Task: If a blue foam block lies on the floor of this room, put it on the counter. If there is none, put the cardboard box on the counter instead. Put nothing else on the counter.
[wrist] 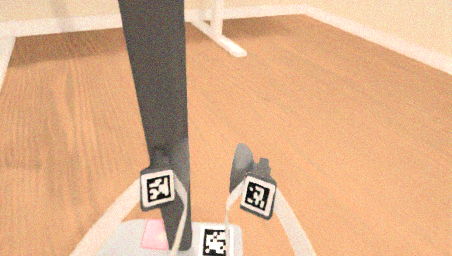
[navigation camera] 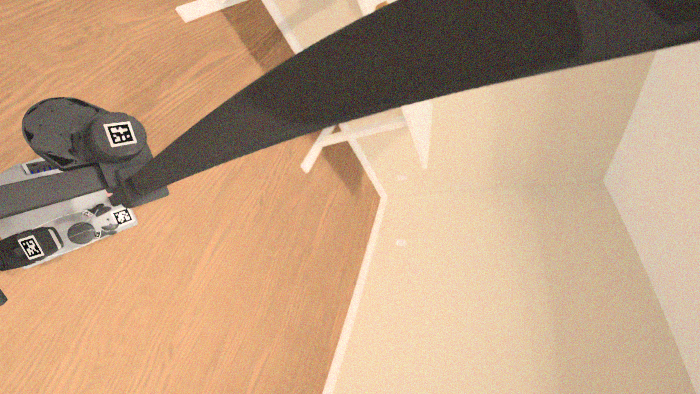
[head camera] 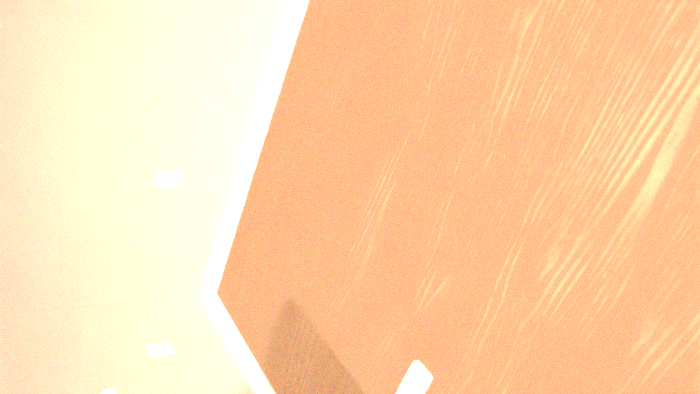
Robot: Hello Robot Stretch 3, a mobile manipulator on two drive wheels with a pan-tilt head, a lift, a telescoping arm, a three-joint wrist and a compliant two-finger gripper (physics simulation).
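Note:
My gripper (wrist: 212,158) is open in the wrist view, with its two fingertips apart and bare floor showing between them. No blue foam block, cardboard box or counter can be made out in the head view, the navigation view or the wrist view. A tiny brown patch (navigation camera: 381,5) shows at the top of the navigation view, beside the dark mast. It is too small to identify.
A white furniture foot shows in the head view (head camera: 415,379), navigation view (navigation camera: 312,155) and wrist view (wrist: 227,44). My dark mast (navigation camera: 320,80) (wrist: 160,75) blocks part of two views. White baseboard (head camera: 240,200) (navigation camera: 357,290) edges the wooden floor (head camera: 450,175) (navigation camera: 225,300).

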